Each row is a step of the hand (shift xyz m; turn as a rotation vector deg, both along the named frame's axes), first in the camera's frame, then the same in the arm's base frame.
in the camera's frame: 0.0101 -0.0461 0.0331 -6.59 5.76 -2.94
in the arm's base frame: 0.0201 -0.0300 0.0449 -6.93 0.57 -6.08
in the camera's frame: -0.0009 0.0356 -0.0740 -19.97 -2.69 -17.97
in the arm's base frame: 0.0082 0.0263 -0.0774 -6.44 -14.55 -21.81
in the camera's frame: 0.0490 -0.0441 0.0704 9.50 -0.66 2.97
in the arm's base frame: 0.0336 -0.0042 0.0903 6.27 5.26 5.70
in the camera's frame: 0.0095 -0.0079 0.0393 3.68 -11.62 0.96
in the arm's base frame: -0.0037 0.0002 0.0410 8.75 -7.04 4.84
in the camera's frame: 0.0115 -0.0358 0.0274 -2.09 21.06 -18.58
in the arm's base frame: 0.0177 -0.0211 0.0375 -6.00 15.16 -22.96
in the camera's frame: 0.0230 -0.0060 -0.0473 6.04 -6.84 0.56
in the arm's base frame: 0.0385 0.0081 -0.0354 8.03 -1.81 3.98
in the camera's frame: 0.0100 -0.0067 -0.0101 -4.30 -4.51 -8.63
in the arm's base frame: 0.0150 0.0005 -0.0047 2.60 -6.37 -8.12
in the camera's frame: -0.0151 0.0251 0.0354 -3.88 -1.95 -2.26
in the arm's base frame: -0.0386 0.0117 0.0220 -0.94 -3.94 -2.75
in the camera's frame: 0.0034 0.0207 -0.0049 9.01 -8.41 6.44
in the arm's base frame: -0.0070 0.0185 -0.0086 8.84 -1.15 10.68
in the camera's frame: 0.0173 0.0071 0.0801 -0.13 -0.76 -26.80
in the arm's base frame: -0.0218 0.0178 0.0773 10.61 -1.25 -24.59
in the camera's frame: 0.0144 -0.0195 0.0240 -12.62 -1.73 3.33
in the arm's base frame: 0.0122 -0.0064 0.0312 -9.69 -8.91 -0.22
